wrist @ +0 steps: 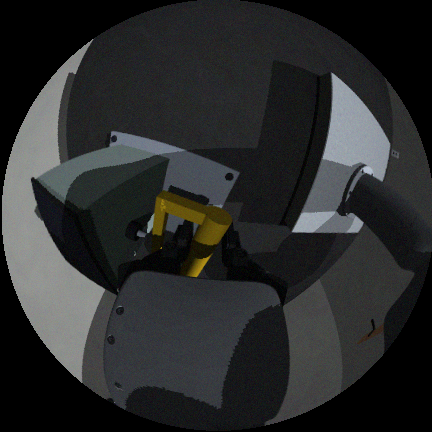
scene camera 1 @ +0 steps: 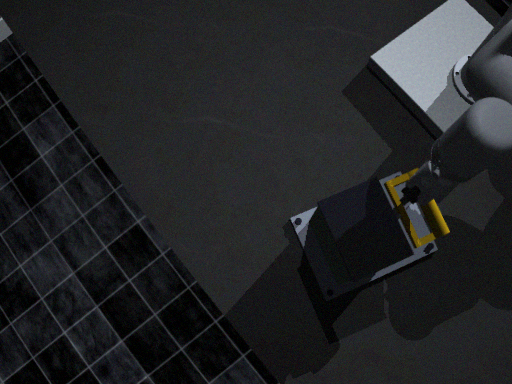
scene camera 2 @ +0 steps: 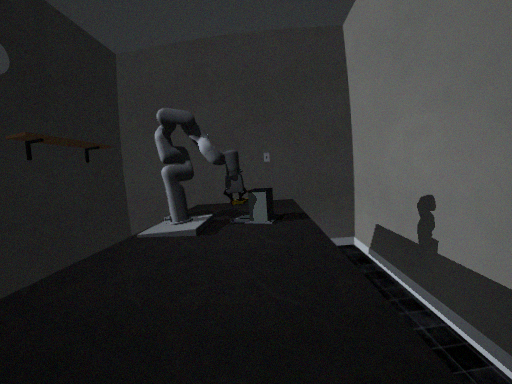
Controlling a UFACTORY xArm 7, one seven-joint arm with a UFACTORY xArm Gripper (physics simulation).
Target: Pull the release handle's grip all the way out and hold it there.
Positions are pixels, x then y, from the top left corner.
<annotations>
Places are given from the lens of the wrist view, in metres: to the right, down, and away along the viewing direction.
light base plate (wrist: pixel 188 174): -0.05, -0.06, 0.19
</annotations>
